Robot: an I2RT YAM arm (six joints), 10 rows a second.
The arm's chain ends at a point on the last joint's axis. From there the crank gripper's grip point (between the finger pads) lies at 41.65 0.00 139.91 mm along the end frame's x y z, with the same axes.
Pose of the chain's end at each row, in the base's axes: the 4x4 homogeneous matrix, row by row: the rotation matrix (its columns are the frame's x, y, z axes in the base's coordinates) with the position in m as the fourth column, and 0 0 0 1 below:
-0.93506 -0.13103 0.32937 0.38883; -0.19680 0.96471 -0.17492 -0.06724; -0.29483 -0.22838 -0.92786 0.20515; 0 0 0 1
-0.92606 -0.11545 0.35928 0.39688; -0.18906 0.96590 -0.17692 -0.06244; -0.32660 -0.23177 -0.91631 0.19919; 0 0 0 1
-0.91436 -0.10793 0.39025 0.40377; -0.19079 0.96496 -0.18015 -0.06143; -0.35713 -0.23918 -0.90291 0.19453; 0 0 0 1
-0.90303 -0.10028 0.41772 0.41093; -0.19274 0.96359 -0.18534 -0.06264; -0.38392 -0.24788 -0.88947 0.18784; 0 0 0 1
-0.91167 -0.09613 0.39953 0.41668; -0.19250 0.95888 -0.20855 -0.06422; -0.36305 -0.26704 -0.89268 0.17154; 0 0 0 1
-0.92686 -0.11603 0.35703 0.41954; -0.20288 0.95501 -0.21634 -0.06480; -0.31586 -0.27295 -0.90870 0.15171; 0 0 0 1
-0.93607 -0.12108 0.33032 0.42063; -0.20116 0.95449 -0.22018 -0.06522; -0.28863 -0.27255 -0.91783 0.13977; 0 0 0 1
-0.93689 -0.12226 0.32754 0.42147; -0.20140 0.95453 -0.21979 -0.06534; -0.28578 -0.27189 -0.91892 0.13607; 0 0 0 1
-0.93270 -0.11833 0.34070 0.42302; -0.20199 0.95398 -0.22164 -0.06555; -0.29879 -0.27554 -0.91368 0.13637; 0 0 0 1
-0.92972 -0.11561 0.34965 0.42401; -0.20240 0.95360 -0.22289 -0.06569; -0.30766 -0.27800 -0.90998 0.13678; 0 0 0 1
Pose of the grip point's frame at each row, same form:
-0.93506 -0.13103 0.32937 0.39597; -0.19680 0.96471 -0.17492 -0.09991; -0.29483 -0.22838 -0.92786 0.06305; 0 0 0 1
-0.92606 -0.11545 0.35928 0.40858; -0.18906 0.96590 -0.17692 -0.09507; -0.32660 -0.23177 -0.91631 0.05739; 0 0 0 1
-0.91436 -0.10793 0.39025 0.42029; -0.19079 0.96496 -0.18015 -0.09458; -0.35713 -0.23918 -0.90291 0.05333; 0 0 0 1
-0.90303 -0.10028 0.41772 0.43176; -0.19274 0.96359 -0.18534 -0.09660; -0.38392 -0.24788 -0.88947 0.04740; 0 0 0 1
-0.91167 -0.09613 0.39953 0.43461; -0.19250 0.95888 -0.20855 -0.10142; -0.36305 -0.26704 -0.89268 0.03152; 0 0 0 1
-0.92686 -0.11603 0.35703 0.43089; -0.20288 0.95501 -0.21634 -0.10352; -0.31586 -0.27295 -0.90870 0.01142; 0 0 0 1
-0.93607 -0.12108 0.33032 0.42786; -0.20116 0.95449 -0.22018 -0.10440; -0.28863 -0.27255 -0.91783 -0.00067; 0 0 0 1
-0.93689 -0.12226 0.32754 0.42827; -0.20140 0.95453 -0.21979 -0.10448; -0.28578 -0.27189 -0.91892 -0.00440; 0 0 0 1
-0.93270 -0.11833 0.34070 0.43184; -0.20199 0.95398 -0.22164 -0.10497; -0.29879 -0.27554 -0.91368 -0.00391; 0 0 0 1
-0.92972 -0.11561 0.34965 0.43421; -0.20240 0.95360 -0.22289 -0.10530; -0.30766 -0.27800 -0.90998 -0.00335; 0 0 0 1

